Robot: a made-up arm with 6 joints.
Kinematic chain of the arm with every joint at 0, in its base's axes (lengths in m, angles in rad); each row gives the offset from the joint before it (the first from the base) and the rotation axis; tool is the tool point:
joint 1: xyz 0 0 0.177 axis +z
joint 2: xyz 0 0 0 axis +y
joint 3: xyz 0 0 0.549 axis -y
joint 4: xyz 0 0 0 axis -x
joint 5: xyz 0.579 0 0 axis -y
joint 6: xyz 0 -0.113 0 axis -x
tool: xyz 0 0 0
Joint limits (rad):
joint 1: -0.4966..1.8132
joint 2: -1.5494..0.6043
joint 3: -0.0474..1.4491
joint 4: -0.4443..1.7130
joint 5: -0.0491..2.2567
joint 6: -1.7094..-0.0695
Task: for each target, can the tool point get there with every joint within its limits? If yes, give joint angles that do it. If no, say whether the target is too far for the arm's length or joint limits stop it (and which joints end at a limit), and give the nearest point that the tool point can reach.
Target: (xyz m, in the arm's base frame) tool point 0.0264 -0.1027 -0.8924
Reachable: no: joint limits stop it (at a limit: joint 1, joint 2, joint 3, joint 4) | nearest point 0.6045 -0.4436 0.2390 | short by 1.315 m
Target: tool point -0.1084 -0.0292 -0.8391
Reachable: no: joint limits stop it (at a limit: joint 1, joint 2, joint 3, joint 4) | nearest point -0.0793 0.7456 0.2390 | short by 1.328 m
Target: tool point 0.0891 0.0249 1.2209
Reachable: yes | joints 1.1427 -0.3556 0.6216 0.8943 0.4367 -1.2081
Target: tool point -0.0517 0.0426 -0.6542
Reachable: no: joint limits stop it (at a limit: joint 1, joint 2, joint 3, joint 4) | nearest point -0.0793 0.7456 0.2390 | short by 1.137 m
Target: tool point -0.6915 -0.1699 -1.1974
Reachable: no: too far | nearest point -1.1052 -0.2715 0.1595 | short by 1.422 m
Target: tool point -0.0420 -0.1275 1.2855
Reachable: yes | joints 0.2534 -0.2446 1.2130 0.0455 0.7310 -0.2351
